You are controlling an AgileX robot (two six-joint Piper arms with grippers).
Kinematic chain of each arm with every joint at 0, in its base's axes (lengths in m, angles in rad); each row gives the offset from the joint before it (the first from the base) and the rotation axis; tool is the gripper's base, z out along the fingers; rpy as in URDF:
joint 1: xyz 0 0 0.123 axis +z
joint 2: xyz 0 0 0 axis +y
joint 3: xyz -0.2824 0 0.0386 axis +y
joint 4: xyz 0.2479 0 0.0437 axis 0.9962 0 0.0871
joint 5: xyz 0 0 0 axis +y
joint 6: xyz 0.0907 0 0.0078 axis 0.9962 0 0.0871
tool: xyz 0 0 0 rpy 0 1.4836 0
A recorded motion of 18 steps. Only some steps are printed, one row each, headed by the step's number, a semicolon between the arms.
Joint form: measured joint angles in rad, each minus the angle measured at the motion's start. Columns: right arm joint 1, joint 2, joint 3, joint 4, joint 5, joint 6; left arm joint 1, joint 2, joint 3, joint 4, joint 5, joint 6.
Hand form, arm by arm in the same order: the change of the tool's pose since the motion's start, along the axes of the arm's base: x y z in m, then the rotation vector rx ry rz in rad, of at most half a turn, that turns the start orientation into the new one. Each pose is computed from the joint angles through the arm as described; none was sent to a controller.
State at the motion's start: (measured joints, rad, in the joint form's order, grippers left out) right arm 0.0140 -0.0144 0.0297 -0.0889 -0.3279 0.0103; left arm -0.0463 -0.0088 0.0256 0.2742 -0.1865 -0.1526
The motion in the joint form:
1: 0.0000 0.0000 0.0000 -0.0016 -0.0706 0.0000; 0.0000 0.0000 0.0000 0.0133 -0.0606 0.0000
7: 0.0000 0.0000 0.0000 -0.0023 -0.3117 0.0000; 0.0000 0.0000 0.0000 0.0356 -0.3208 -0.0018
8: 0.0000 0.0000 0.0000 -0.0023 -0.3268 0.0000; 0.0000 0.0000 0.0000 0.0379 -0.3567 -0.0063
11: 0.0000 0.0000 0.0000 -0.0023 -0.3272 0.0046; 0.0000 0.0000 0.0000 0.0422 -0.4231 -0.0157
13: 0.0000 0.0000 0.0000 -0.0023 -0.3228 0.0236; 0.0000 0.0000 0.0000 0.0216 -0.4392 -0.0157
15: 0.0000 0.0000 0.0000 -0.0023 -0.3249 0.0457; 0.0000 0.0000 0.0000 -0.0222 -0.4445 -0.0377
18: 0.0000 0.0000 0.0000 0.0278 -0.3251 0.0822; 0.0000 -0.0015 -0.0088 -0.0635 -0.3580 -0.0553
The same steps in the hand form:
1: -0.0027 0.0006 0.0058 -0.0011 -0.0703 0.0062; -0.0016 -0.0017 0.0050 0.0117 -0.0588 -0.0158
7: -0.0149 0.0021 0.0239 0.0001 -0.3105 0.0278; -0.0120 -0.0084 0.0251 0.0258 -0.3086 -0.0903
8: -0.0158 0.0022 0.0250 0.0002 -0.3255 0.0291; -0.0139 -0.0092 0.0277 0.0231 -0.3423 -0.1028
11: -0.0158 0.0022 0.0250 0.0041 -0.3257 0.0316; -0.0176 -0.0108 0.0322 0.0173 -0.4042 -0.1268
13: -0.0156 0.0022 0.0247 0.0202 -0.3202 0.0414; -0.0185 -0.0101 0.0336 -0.0036 -0.4200 -0.1287
15: -0.0157 0.0022 0.0248 0.0390 -0.3211 0.0534; -0.0188 -0.0080 0.0346 -0.0670 -0.4226 -0.1339
18: -0.0157 0.0006 0.0250 0.1001 -0.3198 0.0702; -0.0149 -0.0046 0.0319 -0.1227 -0.3478 -0.1137

